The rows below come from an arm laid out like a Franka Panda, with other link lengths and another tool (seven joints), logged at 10 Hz.
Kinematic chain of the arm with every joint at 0, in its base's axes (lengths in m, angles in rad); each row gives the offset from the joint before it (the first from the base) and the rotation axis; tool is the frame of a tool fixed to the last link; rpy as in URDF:
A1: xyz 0 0 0.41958 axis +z
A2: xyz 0 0 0 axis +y
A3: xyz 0 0 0.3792 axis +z
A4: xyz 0.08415 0 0 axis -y
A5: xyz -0.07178 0 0.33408 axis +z
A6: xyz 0 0 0 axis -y
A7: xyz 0.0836 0 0 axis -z
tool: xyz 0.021 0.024 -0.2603 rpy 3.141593 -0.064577 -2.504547
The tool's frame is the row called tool.
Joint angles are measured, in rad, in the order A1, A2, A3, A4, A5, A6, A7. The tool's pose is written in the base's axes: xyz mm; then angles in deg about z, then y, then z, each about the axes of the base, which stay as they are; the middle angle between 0 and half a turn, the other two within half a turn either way. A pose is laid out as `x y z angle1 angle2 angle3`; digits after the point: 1 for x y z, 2 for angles.
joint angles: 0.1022, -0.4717, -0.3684, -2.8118, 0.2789, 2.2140, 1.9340
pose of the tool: 253.7 -30.9 339.1 -168.21 152.96 94.20
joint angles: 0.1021, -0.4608, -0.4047, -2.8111, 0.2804, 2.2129, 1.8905
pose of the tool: 253.0 -37.5 335.7 -168.98 151.93 93.89
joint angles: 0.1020, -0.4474, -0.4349, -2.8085, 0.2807, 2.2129, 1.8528
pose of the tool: 253.0 -43.7 332.3 -169.51 151.21 93.79
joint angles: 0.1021, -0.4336, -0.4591, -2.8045, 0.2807, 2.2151, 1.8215
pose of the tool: 253.9 -49.5 329.5 -170.05 150.78 93.60
